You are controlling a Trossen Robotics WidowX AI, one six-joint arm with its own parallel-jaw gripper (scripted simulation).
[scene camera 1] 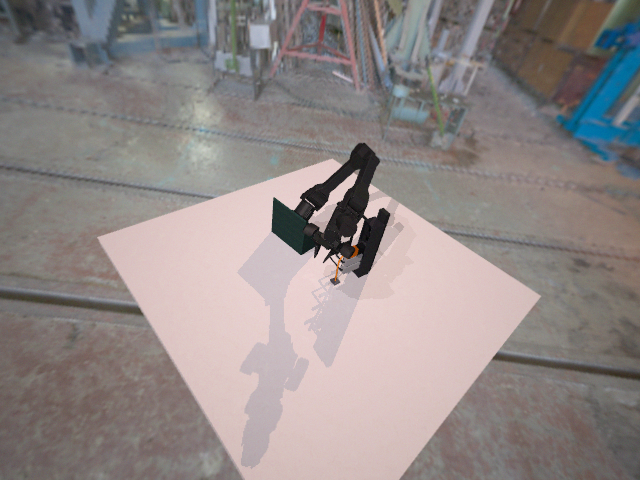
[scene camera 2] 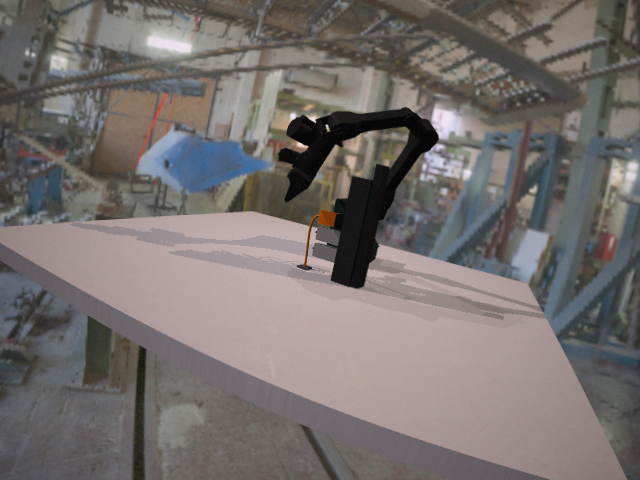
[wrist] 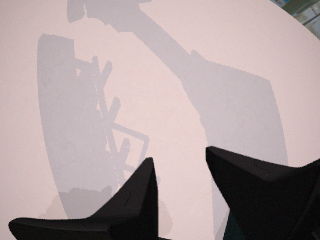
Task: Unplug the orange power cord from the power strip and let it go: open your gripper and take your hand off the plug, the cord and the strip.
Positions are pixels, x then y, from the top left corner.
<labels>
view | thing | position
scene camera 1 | my gripper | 319, 260
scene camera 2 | my gripper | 286, 200
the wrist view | my gripper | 180, 159
</labels>
